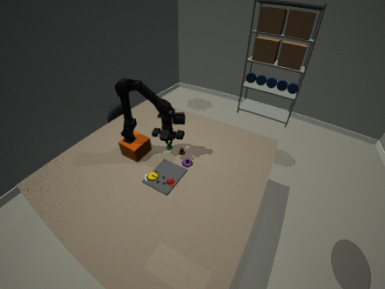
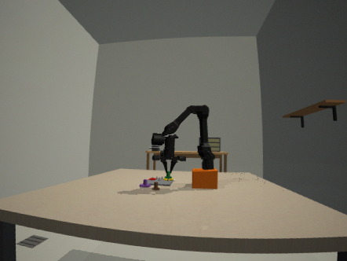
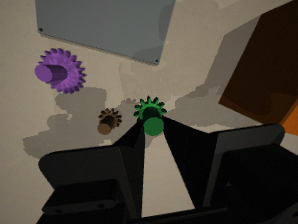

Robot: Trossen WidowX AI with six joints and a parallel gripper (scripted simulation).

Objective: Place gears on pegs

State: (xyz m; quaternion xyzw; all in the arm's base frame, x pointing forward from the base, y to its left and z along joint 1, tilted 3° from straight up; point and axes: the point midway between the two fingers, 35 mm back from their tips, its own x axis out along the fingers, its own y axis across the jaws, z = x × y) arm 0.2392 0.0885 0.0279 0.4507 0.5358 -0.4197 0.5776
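My gripper tip is 20 cm to the left of the red gear, 12 cm short of it and 7 cm above it. The rest, counted from my gripper tip: green gear (1 cm below); then brown gear (7 cm below, 6 cm ahead, 4 cm to the left); then purple gear (14 cm ahead, 7 cm below, 3 cm to the right).
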